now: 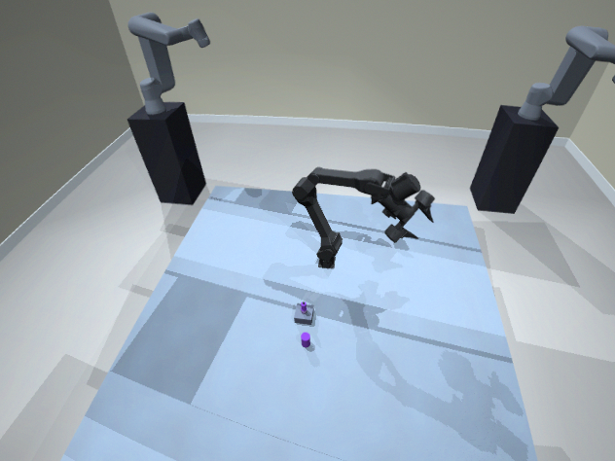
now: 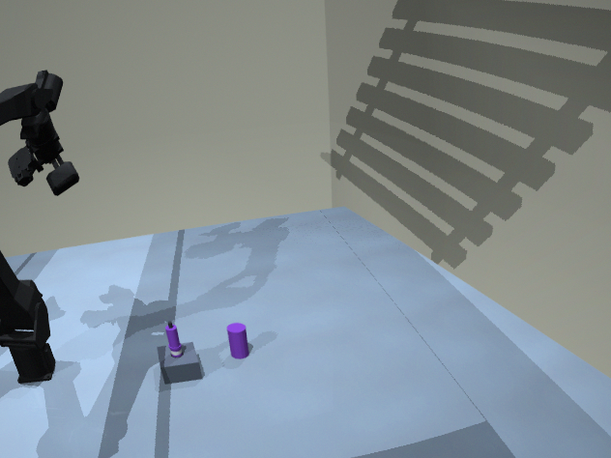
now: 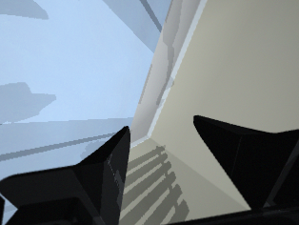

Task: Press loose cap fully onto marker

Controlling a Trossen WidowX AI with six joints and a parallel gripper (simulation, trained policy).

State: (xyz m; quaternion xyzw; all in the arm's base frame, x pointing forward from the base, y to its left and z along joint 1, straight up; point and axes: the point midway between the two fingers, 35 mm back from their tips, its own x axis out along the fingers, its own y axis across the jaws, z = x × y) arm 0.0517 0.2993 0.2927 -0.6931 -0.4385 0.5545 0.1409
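The purple cap lies 35 cm to the right of my gripper tip, 31 cm ahead of it and 24 cm below it. Round my gripper tip: purple marker: 38 cm to the right, 21 cm ahead, 20 cm below; then grey holder block: 38 cm to the right, 25 cm below, 21 cm ahead.
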